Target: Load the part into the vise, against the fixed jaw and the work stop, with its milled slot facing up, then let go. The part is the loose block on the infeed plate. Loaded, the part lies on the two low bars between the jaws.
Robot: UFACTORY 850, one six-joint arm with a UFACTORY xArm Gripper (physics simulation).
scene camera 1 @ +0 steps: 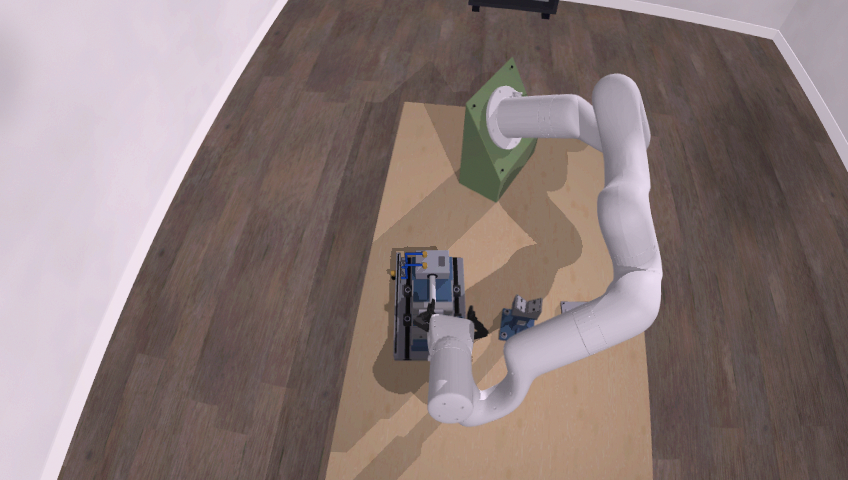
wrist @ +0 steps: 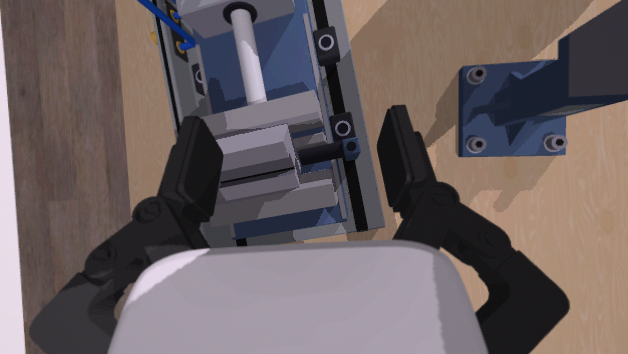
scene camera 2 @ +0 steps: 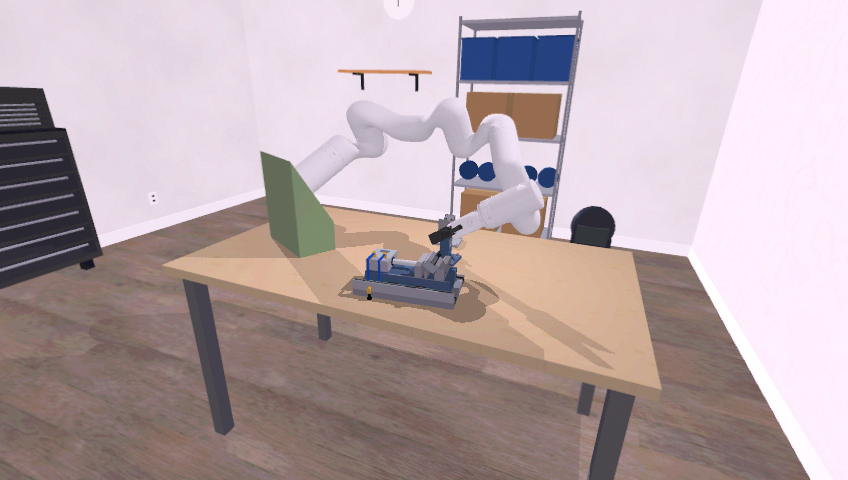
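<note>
The grey part (wrist: 257, 142) (scene camera 2: 436, 263) sits tilted between the vise's jaws, its upper side standing above them. A dark slot line runs along its sloping side, facing up and toward the fixed jaw (wrist: 285, 202). Its right end is at the black rod of the work stop (wrist: 322, 153), touching or nearly so. The moving jaw (wrist: 270, 114) is behind it. The low bars are mostly hidden under it. My gripper (scene camera 1: 452, 306) (scene camera 2: 433, 236) (wrist: 297, 130) is open and empty above the vise (scene camera 1: 443, 291) (scene camera 2: 410, 280) (wrist: 287, 65), its fingers on either side in the wrist view.
A blue stand (scene camera 1: 507, 327) (scene camera 2: 445, 248) (wrist: 480, 111) with a grey angled top is right of the vise. The infeed plate (scene camera 1: 572, 306) is farther right, partly hidden by the arm. The green pedestal (scene camera 1: 476, 157) (scene camera 2: 285, 205) carries the arm on the table (scene camera 1: 410, 136) (scene camera 2: 565, 291).
</note>
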